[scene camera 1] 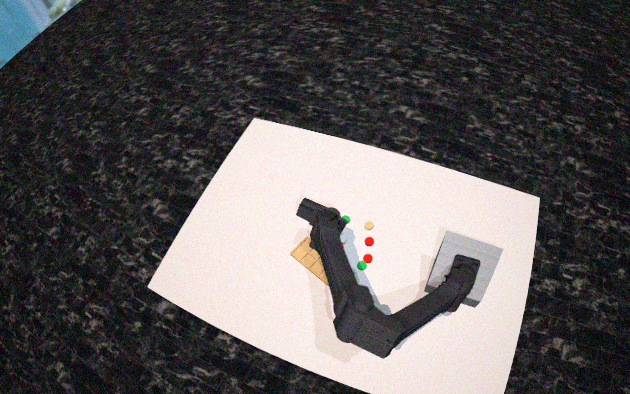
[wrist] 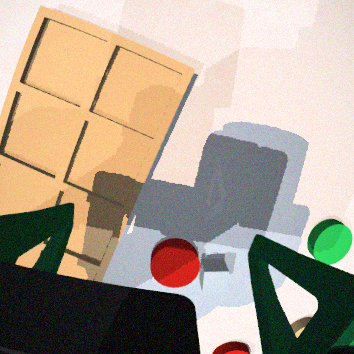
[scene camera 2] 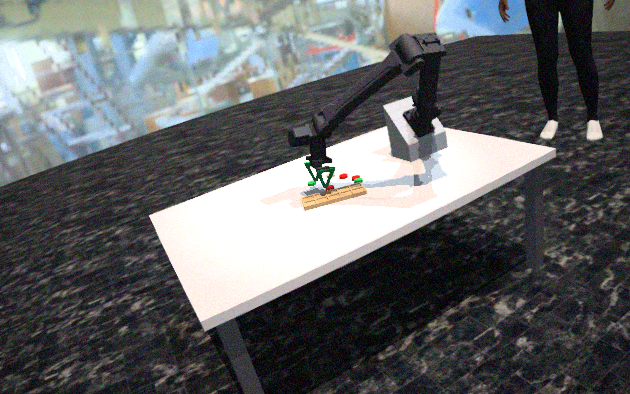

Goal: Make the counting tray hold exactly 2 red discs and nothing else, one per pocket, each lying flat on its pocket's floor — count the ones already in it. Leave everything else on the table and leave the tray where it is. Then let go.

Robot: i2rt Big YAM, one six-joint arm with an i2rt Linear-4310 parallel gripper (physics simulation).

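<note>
The wooden counting tray (scene camera 1: 302, 253) (scene camera 2: 334, 199) (wrist: 65, 60) lies on the table; the pockets I can see hold no disc, and its near part is hidden in the wrist view. A red disc (scene camera 2: 330, 187) (wrist: 175, 263) lies flat on the table beside the tray's long edge. Two more red discs (scene camera 1: 369, 241) (scene camera 1: 368, 258) (scene camera 2: 343, 176) lie farther off, one partly in the wrist view (wrist: 232, 351). My gripper (scene camera 2: 322, 186) (wrist: 165, 230) is open and empty, low above the near red disc. One finger is over the tray's edge, the other on the disc's far side.
A green disc (scene camera 1: 346, 219) (scene camera 2: 311, 183) (wrist: 330, 243) lies outside the right finger in the wrist view. Another green disc (scene camera 1: 362, 265) (scene camera 2: 358, 180) lies close to a red one. A tan disc (scene camera 1: 369, 225) lies near them. The arm's grey base (scene camera 1: 489, 260) (scene camera 2: 400, 137) stands beyond.
</note>
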